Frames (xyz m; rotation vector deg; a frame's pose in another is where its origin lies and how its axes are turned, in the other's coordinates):
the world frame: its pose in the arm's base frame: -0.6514 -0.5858 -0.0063 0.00 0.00 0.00
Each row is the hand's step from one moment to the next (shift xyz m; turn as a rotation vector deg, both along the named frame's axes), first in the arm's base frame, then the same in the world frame.
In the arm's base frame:
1: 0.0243 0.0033 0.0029 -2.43 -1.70 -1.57
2: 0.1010 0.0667 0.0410 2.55 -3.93 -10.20
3: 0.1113 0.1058 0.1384 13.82 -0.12 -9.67
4: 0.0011 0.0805 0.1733 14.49 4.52 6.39
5: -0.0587 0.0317 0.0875 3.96 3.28 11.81
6: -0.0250 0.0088 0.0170 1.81 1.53 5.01
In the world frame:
1: 0.0243 0.0033 0.0029 -2.43 -1.70 -1.57
2: 0.1010 0.0667 0.0410 2.55 -3.93 -10.20
3: 0.1113 0.1058 0.1384 13.82 -0.12 -9.67
4: 0.0011 0.0805 0.1733 14.49 4.52 6.39
5: -0.0587 0.0317 0.0875 3.96 3.28 11.81
6: -0.0250 0.0088 0.0170 1.81 1.53 5.01

